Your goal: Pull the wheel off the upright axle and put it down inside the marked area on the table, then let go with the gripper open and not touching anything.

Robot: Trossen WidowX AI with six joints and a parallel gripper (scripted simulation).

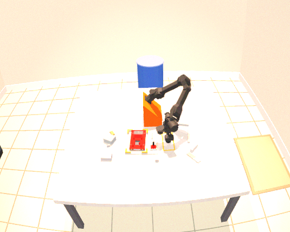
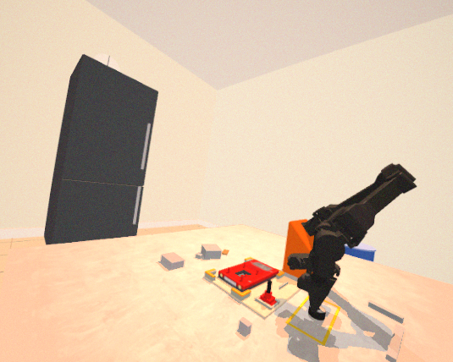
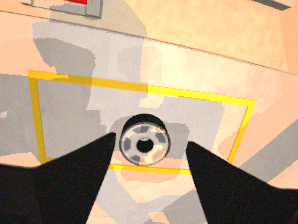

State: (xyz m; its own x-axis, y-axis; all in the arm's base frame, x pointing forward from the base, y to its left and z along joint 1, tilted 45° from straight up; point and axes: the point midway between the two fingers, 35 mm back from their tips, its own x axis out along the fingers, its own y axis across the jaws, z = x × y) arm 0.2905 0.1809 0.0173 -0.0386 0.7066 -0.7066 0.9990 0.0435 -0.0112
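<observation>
Now: the wheel 10 mm below my gripper tip.
</observation>
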